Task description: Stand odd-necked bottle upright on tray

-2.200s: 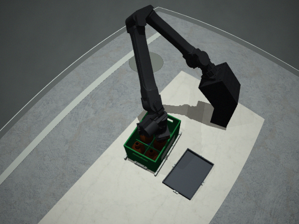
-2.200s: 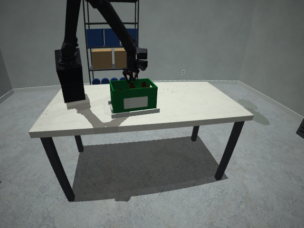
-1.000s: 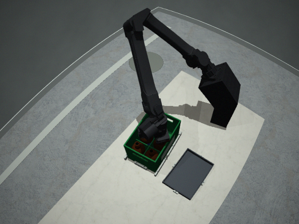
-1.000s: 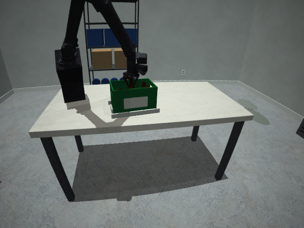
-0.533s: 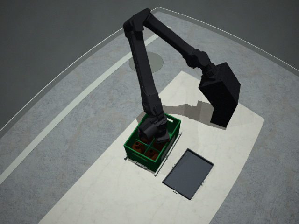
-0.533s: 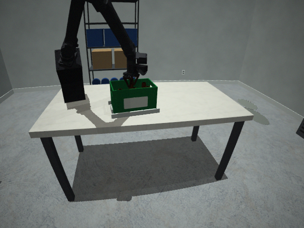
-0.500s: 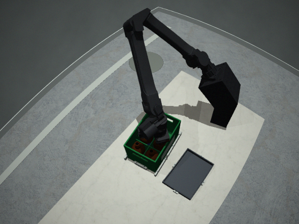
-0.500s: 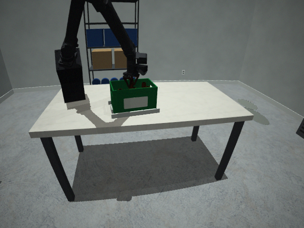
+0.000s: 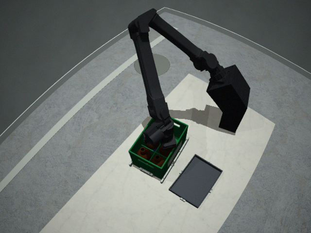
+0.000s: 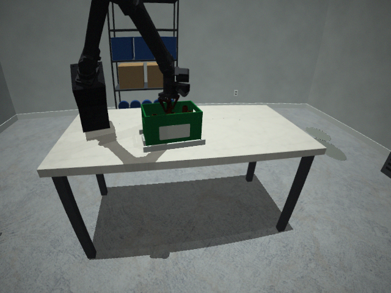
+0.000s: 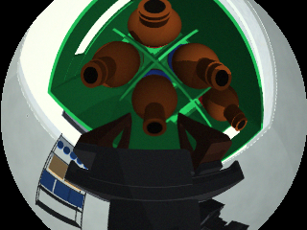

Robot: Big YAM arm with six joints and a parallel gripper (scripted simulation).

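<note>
The crate lies 70 mm below my hand, 40 mm to the right of it and 10 mm ahead of it. Also, from my hand: tray: 220 mm to the left, 140 mm below, 10 mm ahead.
</note>
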